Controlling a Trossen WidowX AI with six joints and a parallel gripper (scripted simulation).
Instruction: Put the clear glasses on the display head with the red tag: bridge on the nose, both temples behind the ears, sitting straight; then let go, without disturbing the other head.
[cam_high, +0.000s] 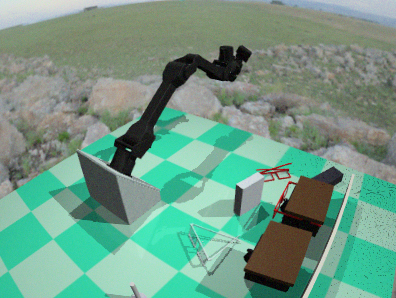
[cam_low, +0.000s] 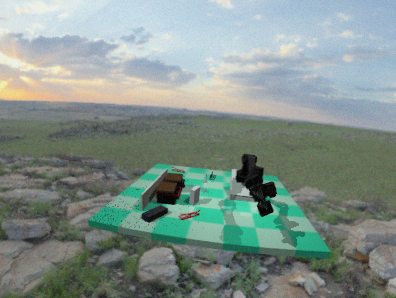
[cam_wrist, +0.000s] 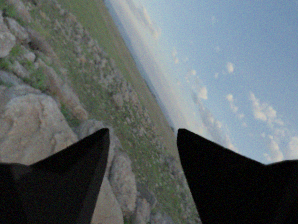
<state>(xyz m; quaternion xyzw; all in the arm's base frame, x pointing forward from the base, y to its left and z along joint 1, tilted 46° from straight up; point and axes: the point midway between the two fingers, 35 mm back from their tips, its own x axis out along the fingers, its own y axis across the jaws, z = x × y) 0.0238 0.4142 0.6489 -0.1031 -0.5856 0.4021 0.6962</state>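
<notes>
Now: gripper tip 51 cm short of the black block, 35 cm to the left of it and 28 cm above it. Round my gripper tip: curved white panel 69 cm to the right, 59 cm ahead, 24 cm below.
</notes>
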